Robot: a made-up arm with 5 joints.
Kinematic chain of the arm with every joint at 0, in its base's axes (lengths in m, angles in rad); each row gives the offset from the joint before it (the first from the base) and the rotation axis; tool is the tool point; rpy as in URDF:
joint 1: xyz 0 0 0.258 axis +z
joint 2: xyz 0 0 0 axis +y
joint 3: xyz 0.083 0 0.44 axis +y
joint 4: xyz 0.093 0 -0.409 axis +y
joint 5: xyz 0.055 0 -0.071 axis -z
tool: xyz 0 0 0 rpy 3.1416 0 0
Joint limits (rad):
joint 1: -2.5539..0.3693
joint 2: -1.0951..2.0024
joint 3: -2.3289..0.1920
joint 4: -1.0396..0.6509
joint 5: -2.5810..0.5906
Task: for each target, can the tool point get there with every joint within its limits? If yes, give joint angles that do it. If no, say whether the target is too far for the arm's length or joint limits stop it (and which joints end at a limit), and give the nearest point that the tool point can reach.
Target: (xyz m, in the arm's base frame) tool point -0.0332 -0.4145 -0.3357
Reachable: yes | joints -1.6508 1.5754 -1.2989 0.4000 -0.9512
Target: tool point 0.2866 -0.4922 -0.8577
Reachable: no: too far | nearest point 0.2432 -0.4177 -0.4968 | short by 0.371 m
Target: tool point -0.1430 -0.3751 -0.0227
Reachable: yes | joints -1.9349 0.9735 -0.5470 -0.7658 -1.0404
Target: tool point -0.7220 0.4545 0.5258
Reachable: no: joint limits stop it (at a limit: joint 2, joint 3, joint 4) | nearest point -0.5406 0.3403 0.8643 | short by 0.401 m
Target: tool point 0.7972 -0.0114 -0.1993
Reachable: yes | joints -0.0143 1.6251 -2.1388 0.0635 -0.3061
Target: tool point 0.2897 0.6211 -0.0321
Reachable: no: joint limits stop it (at a limit: joint 1) | nearest point 0.4610 0.1784 -0.0321 | short by 0.475 m
